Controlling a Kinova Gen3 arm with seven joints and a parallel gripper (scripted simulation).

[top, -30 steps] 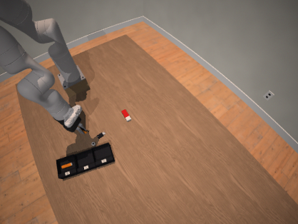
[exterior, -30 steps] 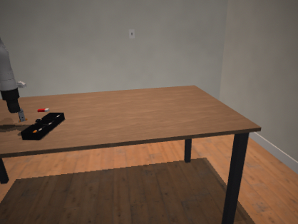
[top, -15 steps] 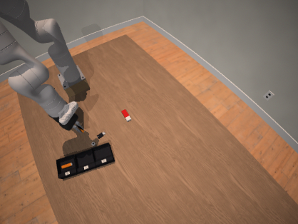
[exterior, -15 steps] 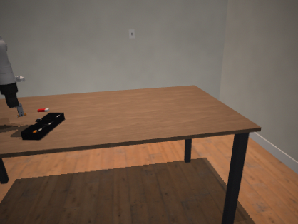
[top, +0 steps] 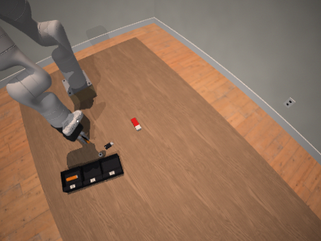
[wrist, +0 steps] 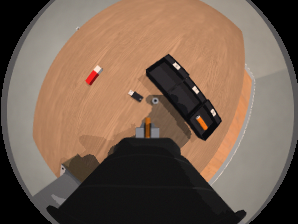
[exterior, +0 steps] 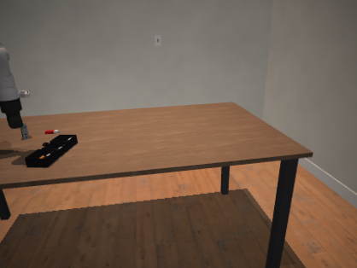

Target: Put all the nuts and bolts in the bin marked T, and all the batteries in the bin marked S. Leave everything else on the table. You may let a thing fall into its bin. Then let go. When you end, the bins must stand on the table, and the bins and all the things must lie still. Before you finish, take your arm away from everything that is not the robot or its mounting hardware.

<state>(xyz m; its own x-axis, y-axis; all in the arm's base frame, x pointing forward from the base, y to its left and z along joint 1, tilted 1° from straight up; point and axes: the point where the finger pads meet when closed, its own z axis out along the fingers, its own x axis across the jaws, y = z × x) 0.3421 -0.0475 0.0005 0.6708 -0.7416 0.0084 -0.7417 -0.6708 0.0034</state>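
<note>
Right now my hand is 60 mm short of the grey nut, 30 mm to the right of it and 80 mm above it. The rest, counted from my hand: red block 240 mm to the left, 70 mm below; then black piece 30 mm ahead, 80 mm to the left, 80 mm below; then black bin row 130 mm ahead, 30 mm to the right, 60 mm below.
</note>
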